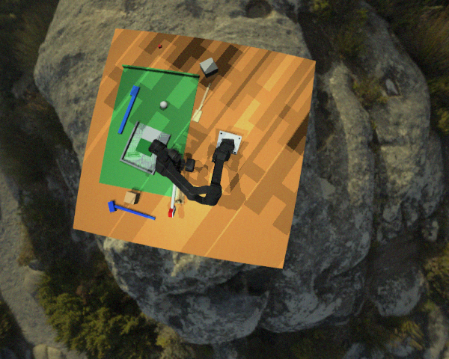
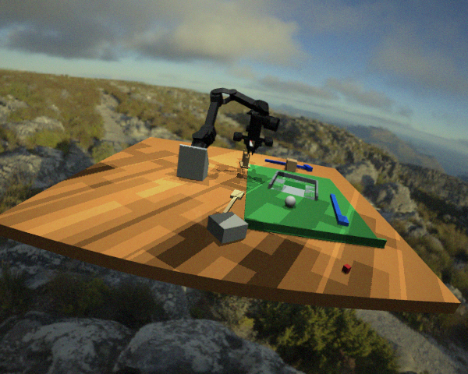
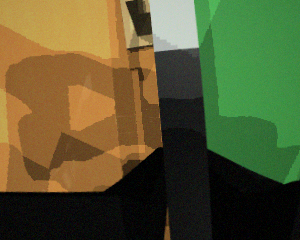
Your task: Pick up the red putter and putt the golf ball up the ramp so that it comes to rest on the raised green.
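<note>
Now: gripper tip 120 mm to the right of the red putter and 20 mm below it. From my gripper tip the other things lie so: white golf ball: 360 mm to the right, 140 mm ahead, 70 mm below; then tan cube: 260 mm ahead, 190 mm to the left, 60 mm below; then small red cube: 740 mm to the right, 220 mm ahead, 90 mm below.
</note>
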